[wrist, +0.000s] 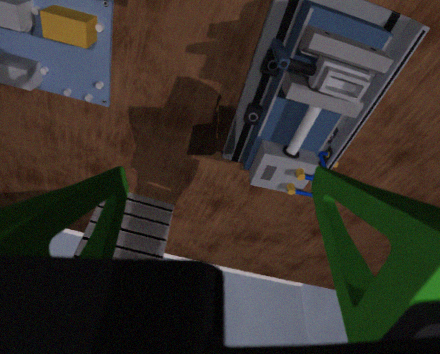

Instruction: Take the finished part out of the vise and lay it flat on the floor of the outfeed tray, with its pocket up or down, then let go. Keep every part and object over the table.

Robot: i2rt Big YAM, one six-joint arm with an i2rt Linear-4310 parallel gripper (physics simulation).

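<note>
The vise shows at the upper right of the wrist view, turned at a slant. A light grey finished part with a rectangular pocket facing the camera sits between its two grey jaws, near the cylinder rod. A dark nozzle-like arm reaches from the vise's left rail to the part's left end. My gripper is open and empty; its green fingers stand wide apart, below and to the left of the part in the view. I cannot identify the outfeed tray in this view.
A blue plate at the upper left carries a yellow block, grey blocks and white pegs. A grey slatted piece lies at the table's near edge by the left finger. Blue hoses with brass fittings stick out from the vise's end near the right fingertip.
</note>
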